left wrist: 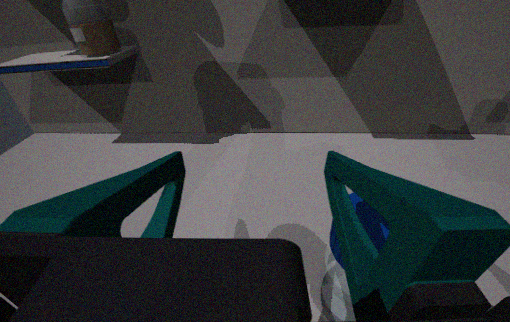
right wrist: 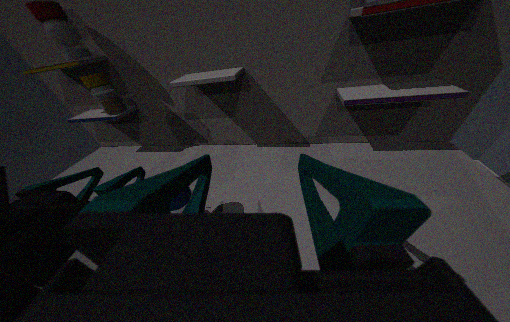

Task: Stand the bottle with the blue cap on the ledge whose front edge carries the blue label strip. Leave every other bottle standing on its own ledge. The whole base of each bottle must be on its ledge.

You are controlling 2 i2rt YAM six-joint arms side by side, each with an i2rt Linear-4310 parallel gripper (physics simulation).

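Places are measured from the left arm's base along level axes (x right, y back, z down), in millimetres.
Pixels of known places: left gripper, fingertip midpoint: [left wrist: 254,161] [right wrist: 121,169]; right gripper, fingertip midpoint: [right wrist: 254,160].
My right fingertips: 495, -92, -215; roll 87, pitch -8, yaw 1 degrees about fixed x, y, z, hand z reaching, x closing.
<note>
For each thing: its middle in the pictures, then the offset to it from my right fingertips, as dx, dy, dz. "pt": a spot on its surface instead.
- bottle with the blue cap, body centre: [left wrist: 362,268] [right wrist: 182,206] -162, -88, +163
- yellow-capped bottle with brown contents, body centre: [left wrist: 87,12] [right wrist: 105,94] -428, -388, +4
- red-capped bottle at the middle of its body: [right wrist: 63,33] -435, -397, -136
- plain ledge at the middle of its body: [right wrist: 208,77] -106, -329, -8
- purple-strip ledge at the middle of its body: [right wrist: 391,92] +286, -249, +62
- red-strip ledge at a spot on its surface: [right wrist: 400,7] pt +229, -220, -75
The bottle with the blue cap [left wrist: 370,220] [right wrist: 180,199] stands low in front of the wall; its clear body shows under the cap in the left wrist view, partly hidden by a finger. My left gripper [left wrist: 254,161] [right wrist: 121,169] is open and empty, with the bottle beside and behind its right-hand finger, outside the gap. My right gripper [right wrist: 254,160] is open and empty; the blue cap shows through its left-hand finger. The ledge with the blue label strip [left wrist: 55,64] [right wrist: 92,118] is at the left on the wall. A yellow-capped bottle with brown contents [left wrist: 100,40] [right wrist: 113,103] stands on its right part.
In the right wrist view, a red-capped bottle [right wrist: 62,35] stands on the yellow-strip ledge [right wrist: 50,69] above the blue one. A plain ledge [right wrist: 210,76] is mid-wall. A purple-strip ledge [right wrist: 400,95] and, above it, a red-strip ledge [right wrist: 400,7] are at the right.
</note>
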